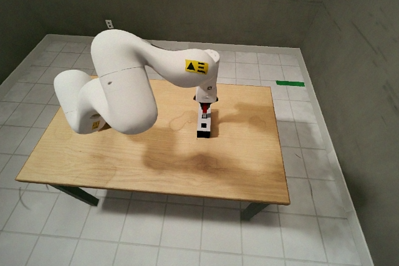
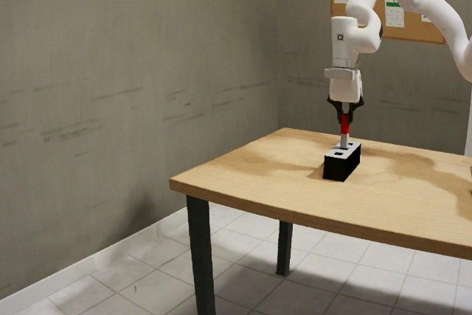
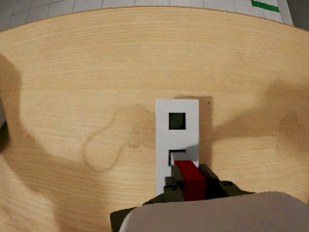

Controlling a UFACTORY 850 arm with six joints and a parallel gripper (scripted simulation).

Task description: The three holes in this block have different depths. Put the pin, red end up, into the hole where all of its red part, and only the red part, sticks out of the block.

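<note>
The pin lies 20 mm below my hand. The rest, counted from my hand: black block: 140 mm below.
</note>
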